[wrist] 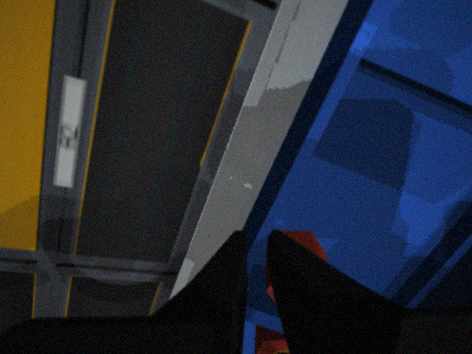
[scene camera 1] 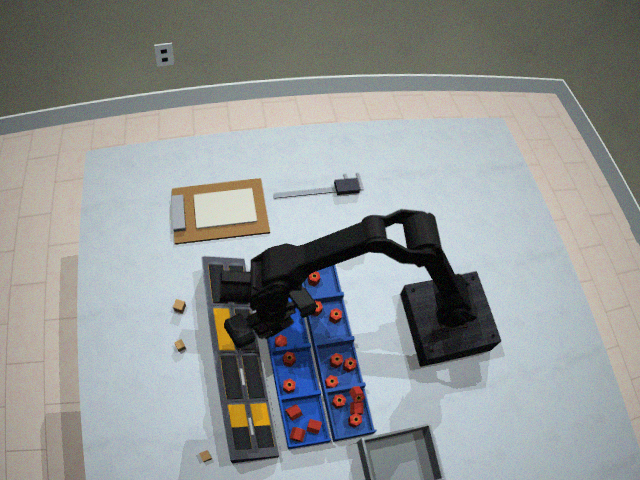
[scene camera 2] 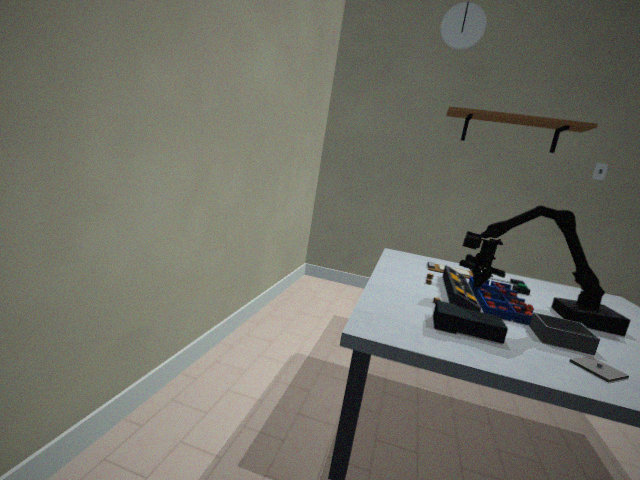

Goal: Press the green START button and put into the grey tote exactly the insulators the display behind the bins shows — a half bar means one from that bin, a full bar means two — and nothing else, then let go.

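My gripper (scene camera 1: 268, 336), (wrist: 256, 241), (scene camera 2: 476, 288). Grey tote (scene camera 1: 413, 446), (scene camera 2: 568, 334). Grey bar tool (scene camera 1: 347, 185).
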